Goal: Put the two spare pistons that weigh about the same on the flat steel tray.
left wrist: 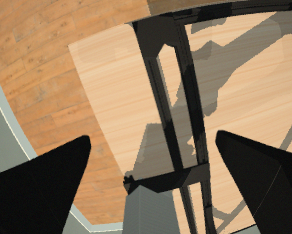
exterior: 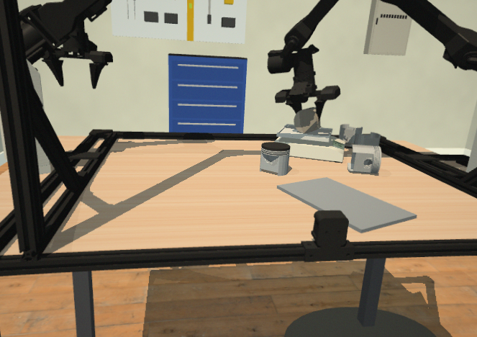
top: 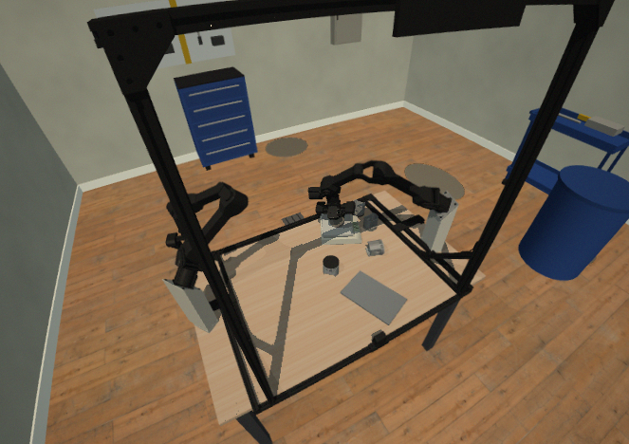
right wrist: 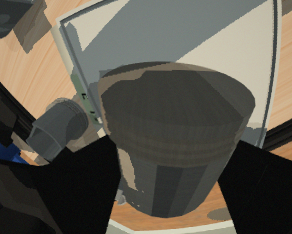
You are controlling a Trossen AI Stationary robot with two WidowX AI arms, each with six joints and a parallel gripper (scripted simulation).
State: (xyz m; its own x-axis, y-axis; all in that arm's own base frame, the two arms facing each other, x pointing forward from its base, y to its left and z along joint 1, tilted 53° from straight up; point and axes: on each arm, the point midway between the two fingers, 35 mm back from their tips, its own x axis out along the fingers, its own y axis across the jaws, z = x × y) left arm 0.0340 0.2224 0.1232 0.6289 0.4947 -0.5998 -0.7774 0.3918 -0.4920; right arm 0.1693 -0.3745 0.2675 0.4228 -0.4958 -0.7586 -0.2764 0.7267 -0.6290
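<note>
Now: the white weighing scale 9 cm below my right hand and 1 cm to the right of it. From my right hand the other things lie so: flat grey steel tray: 42 cm behind, 12 cm below, 2 cm to the left; then tan piston: 3 cm below, 1 cm behind; then dark-topped piston: 22 cm behind, 13 cm to the left, 8 cm below.
</note>
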